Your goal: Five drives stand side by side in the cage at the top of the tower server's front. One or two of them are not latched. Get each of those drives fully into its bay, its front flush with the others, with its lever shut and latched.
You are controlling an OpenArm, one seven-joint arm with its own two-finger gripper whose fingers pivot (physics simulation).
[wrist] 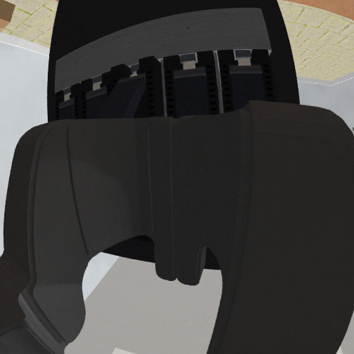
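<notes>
The drive cage shows at the top of the wrist view, its five drives side by side under a grey panel. The two right drives (191, 92) (247, 85) look level with each other, a pale latch piece at the top of each. The middle drive (125, 95) seems to stand out from its neighbours, with a slanting edge across its face. The two left drives (97, 102) (66, 109) show in part. My gripper (186, 202) is shut and empty, its fingers together in front of the tower. It hides the lower parts of the drives, so their levers' lower ends cannot be seen.
The black tower server (165, 14) has a grey panel (165, 37) above the cage. A light grey surface (150, 310) shows below the tower, between the fingers. Yellowish stone paving (320, 40) and a pale wall (22, 75) lie beyond.
</notes>
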